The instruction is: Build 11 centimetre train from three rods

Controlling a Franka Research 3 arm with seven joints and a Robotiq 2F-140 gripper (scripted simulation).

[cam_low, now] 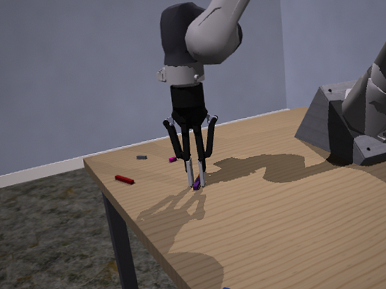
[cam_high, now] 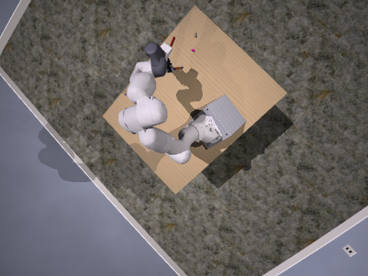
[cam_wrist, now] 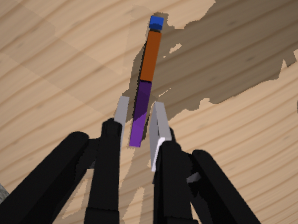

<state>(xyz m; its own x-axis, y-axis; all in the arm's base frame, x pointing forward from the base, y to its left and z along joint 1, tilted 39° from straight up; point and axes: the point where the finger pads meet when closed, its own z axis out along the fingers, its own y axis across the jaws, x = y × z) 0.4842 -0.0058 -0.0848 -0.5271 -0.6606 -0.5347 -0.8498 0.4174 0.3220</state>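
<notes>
My hand is 3 cm above the purple rod. Also, from my hand: red rod: 16 cm ahead, 13 cm to the right, 3 cm below; magenta rod: 21 cm to the right, 3 cm below; orange rod: 3 cm behind, 4 cm to the right, 3 cm below.
</notes>
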